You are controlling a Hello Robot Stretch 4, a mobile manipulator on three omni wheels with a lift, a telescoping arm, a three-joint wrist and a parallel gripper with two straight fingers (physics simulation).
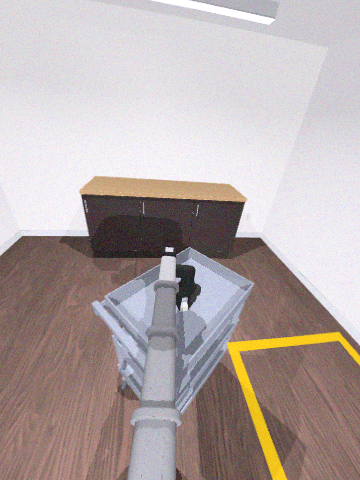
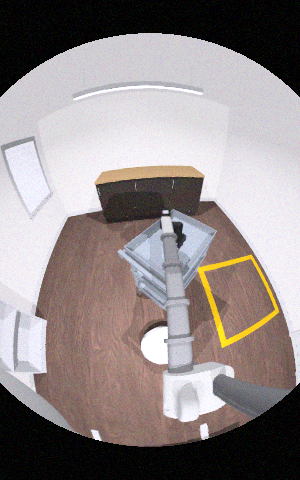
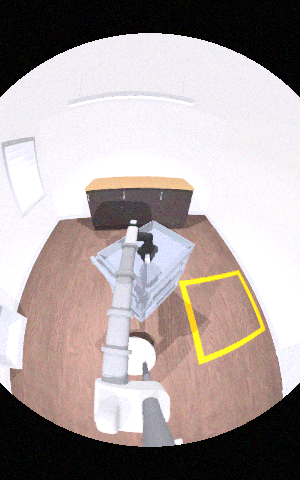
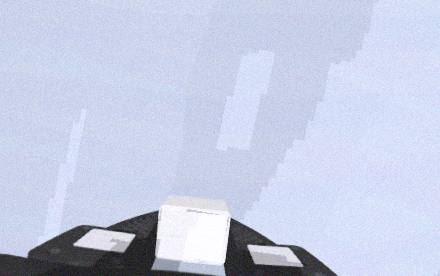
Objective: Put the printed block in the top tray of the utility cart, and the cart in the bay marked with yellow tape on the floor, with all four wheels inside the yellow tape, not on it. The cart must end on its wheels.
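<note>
My gripper point(image 1: 184, 299) point(image 3: 147, 253) is shut on a small white block point(image 1: 184, 304) point(image 3: 147, 258) point(image 4: 193, 233). It points down over the top tray point(image 1: 220, 280) point(image 2: 200, 237) point(image 3: 172, 245) point(image 4: 350, 175) of the grey-blue utility cart point(image 1: 245, 301) point(image 2: 144, 277) point(image 3: 172, 281). The gap between block and tray floor is hard to judge. The cart stands upright and turned at an angle, left of the yellow tape bay point(image 1: 290, 341) point(image 2: 212, 305) point(image 3: 193, 320) and outside it. My arm hides part of the cart, and most wheels are hidden.
A dark cabinet point(image 1: 167, 220) point(image 2: 187, 192) point(image 3: 175, 205) with a wooden top stands at the back wall. A white round disc point(image 2: 154, 345) point(image 3: 142, 356) shows near my base. White furniture point(image 2: 32, 340) stands at the left edge. The right wall runs close beyond the bay.
</note>
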